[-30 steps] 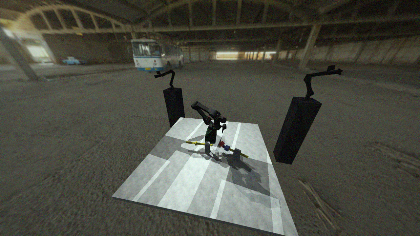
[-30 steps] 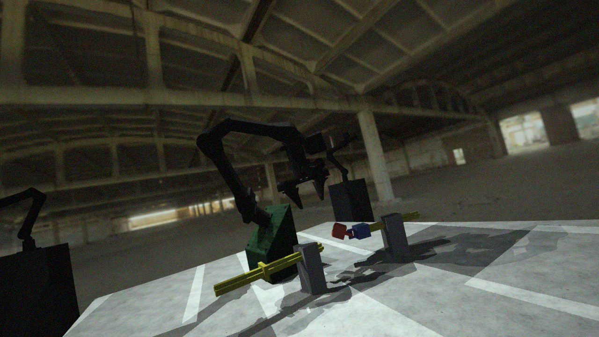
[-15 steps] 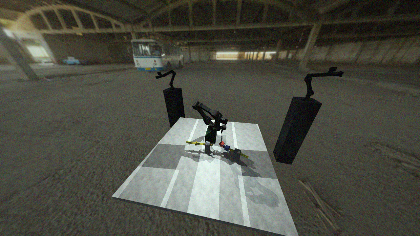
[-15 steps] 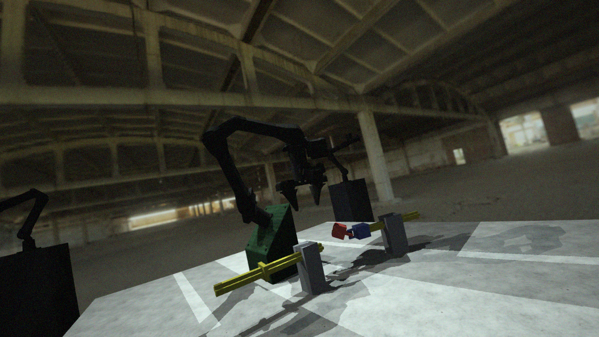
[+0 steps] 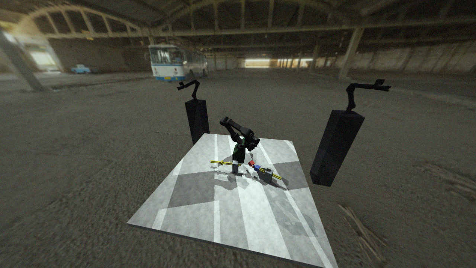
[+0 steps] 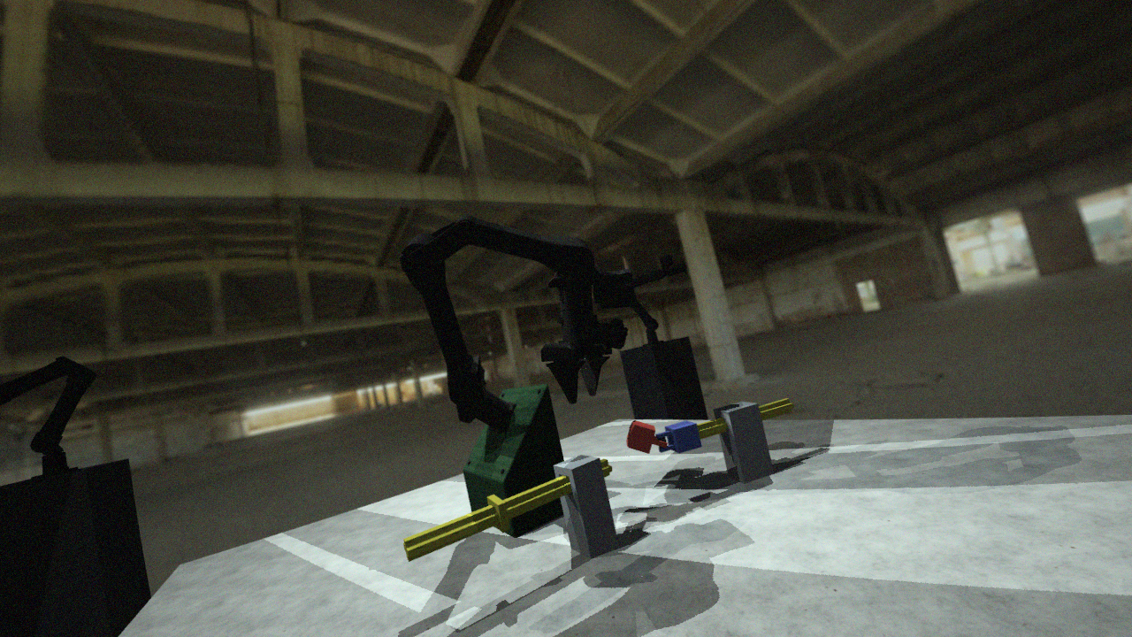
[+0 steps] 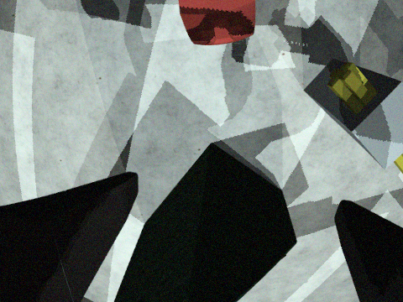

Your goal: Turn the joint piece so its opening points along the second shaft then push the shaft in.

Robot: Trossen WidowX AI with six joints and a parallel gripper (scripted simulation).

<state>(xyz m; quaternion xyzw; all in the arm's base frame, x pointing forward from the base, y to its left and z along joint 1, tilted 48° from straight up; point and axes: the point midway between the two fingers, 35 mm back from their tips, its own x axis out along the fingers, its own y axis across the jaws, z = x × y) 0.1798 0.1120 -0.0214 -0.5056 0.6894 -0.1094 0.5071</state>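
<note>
Right now my gripper tip is 80 mm above the red joint piece, 70 mm to the right of it and 60 mm short of it.
</note>
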